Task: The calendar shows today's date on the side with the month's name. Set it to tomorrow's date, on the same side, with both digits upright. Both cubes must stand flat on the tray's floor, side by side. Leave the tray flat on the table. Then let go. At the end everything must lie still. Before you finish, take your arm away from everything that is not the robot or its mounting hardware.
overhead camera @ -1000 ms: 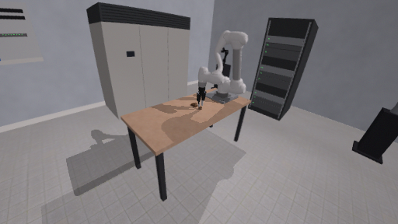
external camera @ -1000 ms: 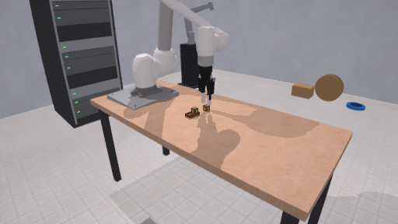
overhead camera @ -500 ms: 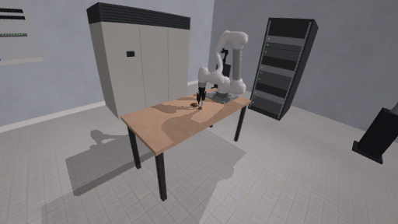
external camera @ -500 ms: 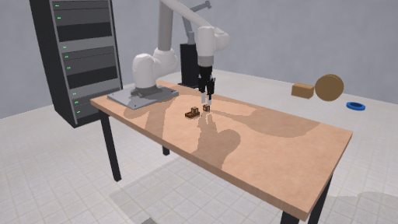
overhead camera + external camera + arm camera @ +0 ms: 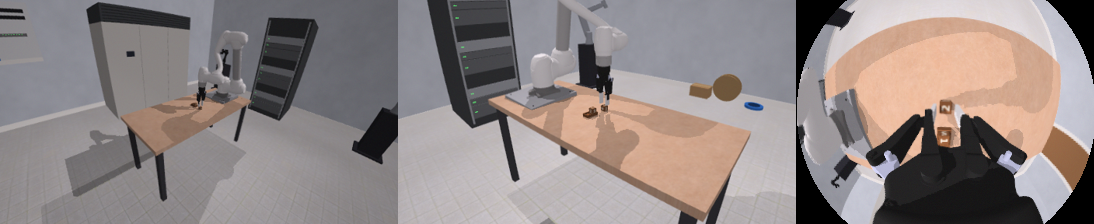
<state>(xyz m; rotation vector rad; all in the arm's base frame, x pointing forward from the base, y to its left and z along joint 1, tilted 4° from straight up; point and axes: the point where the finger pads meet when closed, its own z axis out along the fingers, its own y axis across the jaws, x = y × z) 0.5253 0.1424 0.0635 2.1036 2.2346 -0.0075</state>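
Right now my hand is 11 cm to the left of the small brown wooden tray, 6 cm above it and 1 cm short of it.
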